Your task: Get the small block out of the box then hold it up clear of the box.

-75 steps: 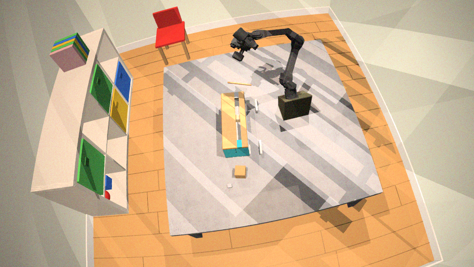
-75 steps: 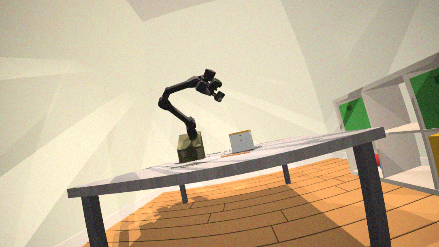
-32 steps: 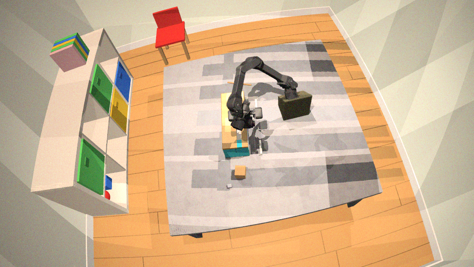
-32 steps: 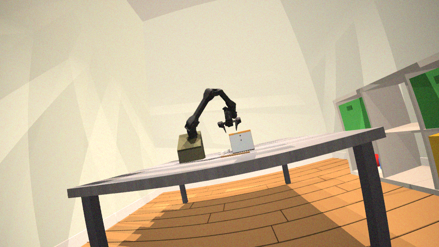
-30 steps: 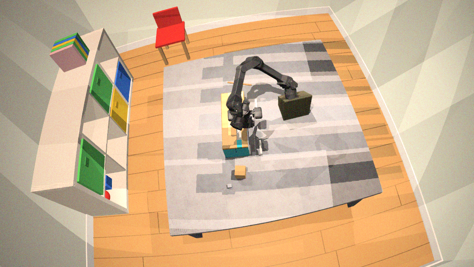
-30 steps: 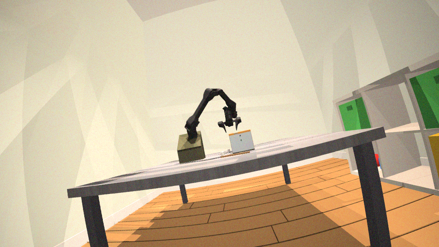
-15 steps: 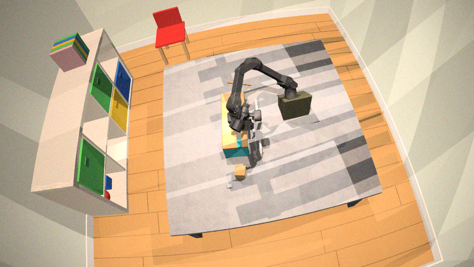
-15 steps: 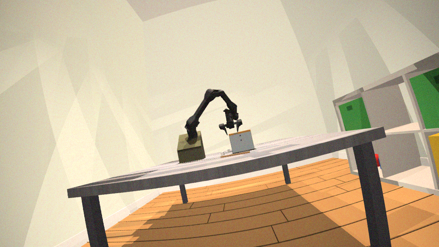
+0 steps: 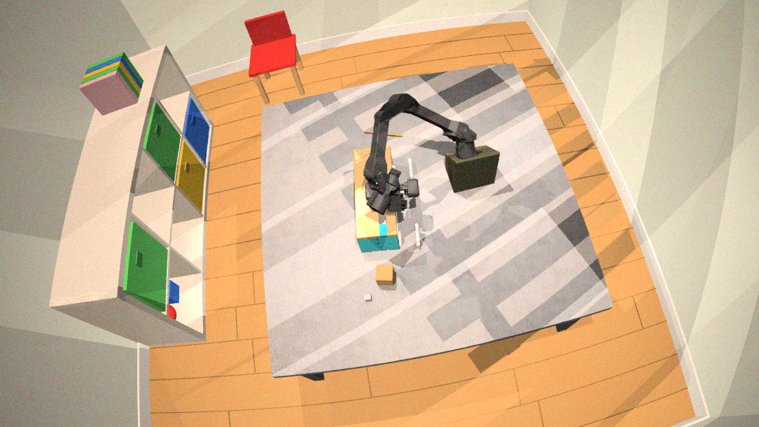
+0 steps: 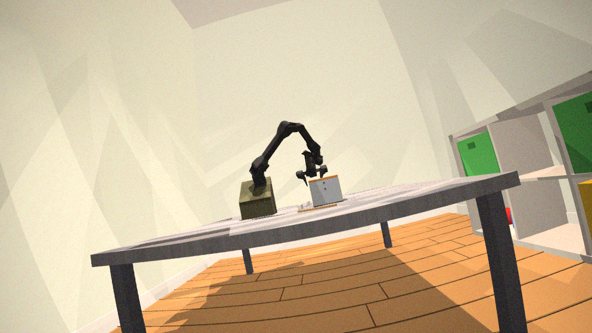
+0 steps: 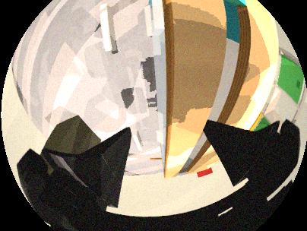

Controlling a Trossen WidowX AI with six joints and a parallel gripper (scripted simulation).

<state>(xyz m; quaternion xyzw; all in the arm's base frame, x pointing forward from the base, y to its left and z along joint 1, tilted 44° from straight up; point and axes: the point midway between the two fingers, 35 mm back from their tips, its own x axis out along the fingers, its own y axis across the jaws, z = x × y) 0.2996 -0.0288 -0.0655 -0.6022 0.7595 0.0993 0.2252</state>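
The long tan box is 5 cm below my gripper tip, 3 cm to the right of it and 2 cm ahead of it. From my gripper tip the other things lie so: thin orange stick: 37 cm to the right, 11 cm below, 7 cm behind; then tan block: 5 cm to the right, 3 cm below, 3 cm ahead; then brown cube: 26 cm to the left, 13 cm ahead, 8 cm below.
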